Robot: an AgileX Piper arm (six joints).
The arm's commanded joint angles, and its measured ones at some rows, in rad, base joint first. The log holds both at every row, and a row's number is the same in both.
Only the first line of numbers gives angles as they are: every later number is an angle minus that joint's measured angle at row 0.
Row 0, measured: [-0.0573, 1.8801, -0.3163, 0.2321, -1.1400, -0.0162]
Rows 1 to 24, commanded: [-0.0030, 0.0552, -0.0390, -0.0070, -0.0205, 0.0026]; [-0.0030, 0.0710, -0.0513, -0.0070, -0.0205, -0.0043]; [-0.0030, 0.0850, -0.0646, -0.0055, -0.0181, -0.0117]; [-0.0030, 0.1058, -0.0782, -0.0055, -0.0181, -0.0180]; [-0.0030, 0.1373, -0.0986, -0.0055, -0.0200, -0.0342]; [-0.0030, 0.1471, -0.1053, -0.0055, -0.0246, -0.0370]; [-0.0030, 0.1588, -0.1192, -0.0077, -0.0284, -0.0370]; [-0.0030, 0.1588, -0.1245, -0.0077, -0.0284, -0.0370]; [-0.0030, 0.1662, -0.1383, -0.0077, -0.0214, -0.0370]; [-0.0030, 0.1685, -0.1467, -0.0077, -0.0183, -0.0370]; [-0.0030, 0.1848, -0.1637, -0.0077, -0.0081, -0.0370]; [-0.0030, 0.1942, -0.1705, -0.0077, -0.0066, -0.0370]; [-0.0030, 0.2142, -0.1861, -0.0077, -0.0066, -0.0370]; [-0.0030, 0.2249, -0.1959, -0.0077, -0.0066, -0.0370]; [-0.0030, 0.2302, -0.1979, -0.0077, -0.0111, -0.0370]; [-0.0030, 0.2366, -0.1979, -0.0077, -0.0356, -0.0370]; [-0.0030, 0.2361, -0.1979, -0.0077, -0.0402, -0.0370]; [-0.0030, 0.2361, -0.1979, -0.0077, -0.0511, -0.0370]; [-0.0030, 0.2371, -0.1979, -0.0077, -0.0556, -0.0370]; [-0.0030, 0.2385, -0.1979, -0.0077, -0.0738, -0.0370]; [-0.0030, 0.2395, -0.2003, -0.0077, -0.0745, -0.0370]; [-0.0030, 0.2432, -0.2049, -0.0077, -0.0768, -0.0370]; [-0.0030, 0.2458, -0.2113, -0.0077, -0.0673, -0.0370]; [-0.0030, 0.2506, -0.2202, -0.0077, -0.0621, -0.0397]
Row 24, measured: [0.0000, 0.2347, -0.1967, 0.0000, -0.0493, -0.0303]
